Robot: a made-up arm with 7 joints.
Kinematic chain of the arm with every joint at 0, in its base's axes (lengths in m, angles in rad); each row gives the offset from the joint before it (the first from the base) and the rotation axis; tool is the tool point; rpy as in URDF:
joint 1: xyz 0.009 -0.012 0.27 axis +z
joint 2: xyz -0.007 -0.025 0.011 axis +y
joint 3: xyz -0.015 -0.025 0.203 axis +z
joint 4: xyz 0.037 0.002 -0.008 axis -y
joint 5: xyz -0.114 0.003 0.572 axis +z
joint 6: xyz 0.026 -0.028 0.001 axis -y
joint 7: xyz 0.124 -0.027 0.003 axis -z
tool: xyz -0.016 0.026 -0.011 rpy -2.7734 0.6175 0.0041
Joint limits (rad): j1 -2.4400..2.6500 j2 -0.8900..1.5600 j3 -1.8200..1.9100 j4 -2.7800..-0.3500 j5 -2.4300..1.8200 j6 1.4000..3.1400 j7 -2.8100..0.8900
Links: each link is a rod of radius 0.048 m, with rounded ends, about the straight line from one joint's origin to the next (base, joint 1, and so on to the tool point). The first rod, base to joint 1, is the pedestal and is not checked.
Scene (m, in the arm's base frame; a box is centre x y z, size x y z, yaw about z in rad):
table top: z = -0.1
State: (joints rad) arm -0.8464 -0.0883 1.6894 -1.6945 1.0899 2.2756 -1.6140
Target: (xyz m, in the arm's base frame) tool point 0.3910 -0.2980 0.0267
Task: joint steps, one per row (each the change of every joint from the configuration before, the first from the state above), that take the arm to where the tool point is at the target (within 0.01 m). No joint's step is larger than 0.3 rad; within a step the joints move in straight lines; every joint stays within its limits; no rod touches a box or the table.
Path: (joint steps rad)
1: -0.2084 0.0558 -0.2479 -0.2252 -0.0007 0.0088 -0.0175
2: -0.2083 0.0558 -0.2478 -0.2253 -0.0007 0.0089 -0.0176
3: -0.2084 0.0557 -0.2479 -0.2252 -0.0007 0.0088 -0.0175

